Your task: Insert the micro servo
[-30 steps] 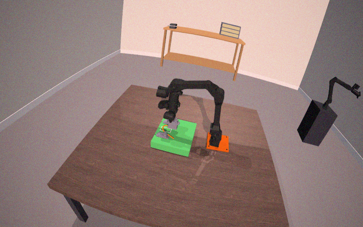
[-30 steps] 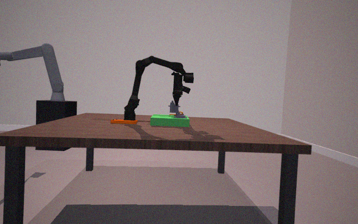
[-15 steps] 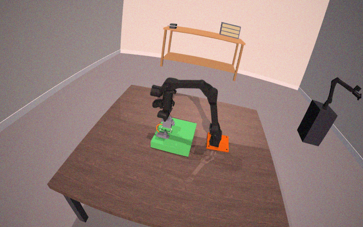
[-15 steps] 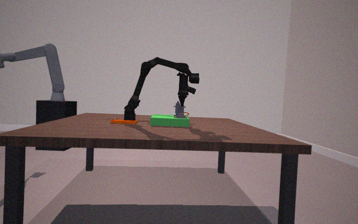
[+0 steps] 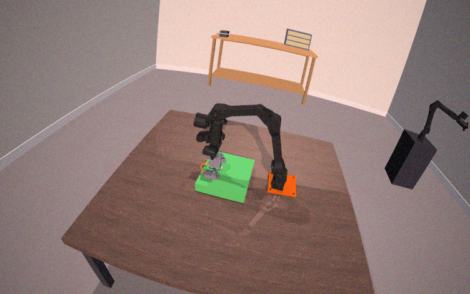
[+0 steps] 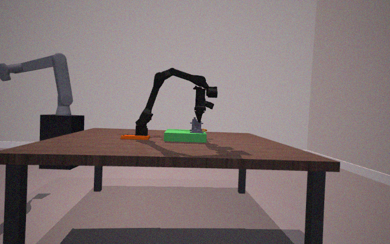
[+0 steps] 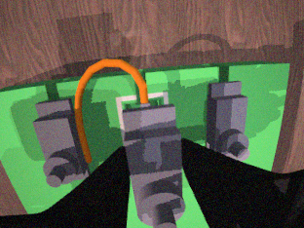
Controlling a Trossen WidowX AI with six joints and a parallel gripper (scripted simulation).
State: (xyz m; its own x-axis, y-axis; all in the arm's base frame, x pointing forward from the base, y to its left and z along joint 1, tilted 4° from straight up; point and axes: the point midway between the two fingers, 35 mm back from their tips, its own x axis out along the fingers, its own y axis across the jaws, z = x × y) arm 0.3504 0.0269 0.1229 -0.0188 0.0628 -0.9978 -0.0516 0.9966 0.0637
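Right now the green deck is 120 mm behind my gripper tip and 80 mm below it.
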